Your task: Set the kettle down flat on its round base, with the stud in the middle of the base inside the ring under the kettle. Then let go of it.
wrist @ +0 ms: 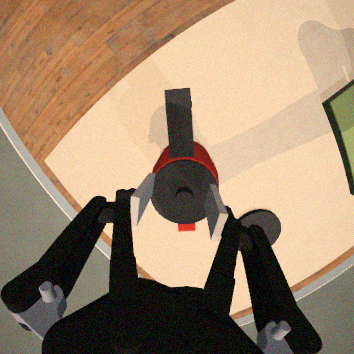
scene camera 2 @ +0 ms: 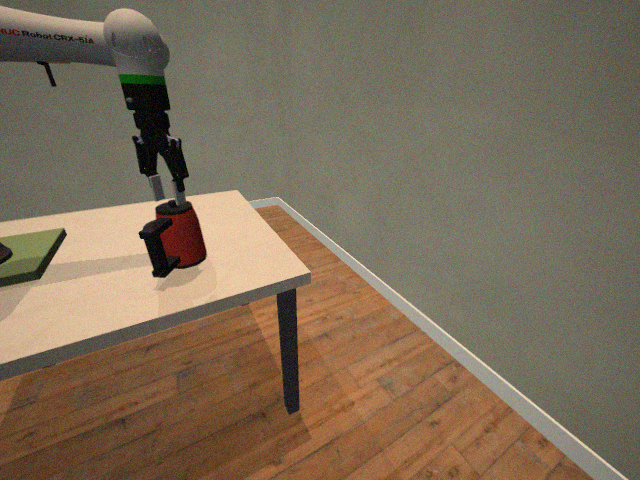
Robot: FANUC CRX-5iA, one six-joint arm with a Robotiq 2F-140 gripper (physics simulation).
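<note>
The red kettle (scene camera 2: 183,237) (wrist: 184,175) stands upright on the table, with a dark lid. Its black handle (scene camera 2: 155,250) (wrist: 179,120) points to the front left in the scene view and up in the wrist view. A small red spout (wrist: 186,227) is opposite the handle. My gripper (scene camera 2: 169,198) (wrist: 180,189) is open, pointing down, with its fingertips at lid height on either side of the lid, nothing gripped. The round dark grey base (wrist: 266,224) lies apart from the kettle, partly hidden behind the right finger in the wrist view. It does not show in the scene view; its stud is hidden.
A green board (scene camera 2: 38,250) (wrist: 346,117) lies on the pale table (scene camera 2: 253,253) (wrist: 250,65), left of the kettle in the scene view and at the right edge of the wrist view. The table's right edge is near the kettle. A grey-green wall stands behind.
</note>
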